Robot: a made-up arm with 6 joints. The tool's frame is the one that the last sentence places.
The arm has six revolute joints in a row. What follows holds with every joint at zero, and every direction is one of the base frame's.
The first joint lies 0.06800 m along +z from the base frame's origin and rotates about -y.
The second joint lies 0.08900 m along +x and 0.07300 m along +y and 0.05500 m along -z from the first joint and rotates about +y.
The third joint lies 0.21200 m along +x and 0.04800 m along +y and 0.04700 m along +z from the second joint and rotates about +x.
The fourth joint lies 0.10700 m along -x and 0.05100 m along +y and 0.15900 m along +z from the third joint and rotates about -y.
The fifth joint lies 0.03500 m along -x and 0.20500 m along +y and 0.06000 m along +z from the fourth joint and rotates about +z.
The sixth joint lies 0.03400 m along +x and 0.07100 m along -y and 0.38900 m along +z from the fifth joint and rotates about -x.
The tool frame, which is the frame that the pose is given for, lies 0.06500 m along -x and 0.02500 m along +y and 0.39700 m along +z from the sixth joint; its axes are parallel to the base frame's.
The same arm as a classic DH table. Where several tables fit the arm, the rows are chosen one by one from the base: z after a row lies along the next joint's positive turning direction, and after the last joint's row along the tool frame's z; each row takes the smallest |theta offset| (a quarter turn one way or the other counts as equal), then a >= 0, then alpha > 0; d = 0 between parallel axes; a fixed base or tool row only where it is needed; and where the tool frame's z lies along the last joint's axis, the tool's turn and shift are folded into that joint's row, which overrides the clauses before.
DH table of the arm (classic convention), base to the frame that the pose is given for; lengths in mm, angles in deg. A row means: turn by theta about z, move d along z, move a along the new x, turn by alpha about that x. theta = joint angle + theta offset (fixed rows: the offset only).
base (fixed): theta0 0.00  d 68.0  a 0.0  alpha 90.00
joint 1: theta0 -31.72  d 0.0  a 104.6  alpha 180.00
joint 2: theta0 58.28  d 121.0  a -47.0  alpha 90.00
joint 3: theta0 0.00  d 105.0  a -159.0  alpha 90.00
joint 4: theta0 -90.00  d -256.0  a 35.0  alpha 90.00
joint 5: theta0 90.00  d 449.0  a 71.0  alpha 90.00
joint 6: theta0 0.00  d 31.0  a -25.0  alpha -90.00
tool (fixed): theta0 90.00  d 397.0  a 0.0  alpha 0.00

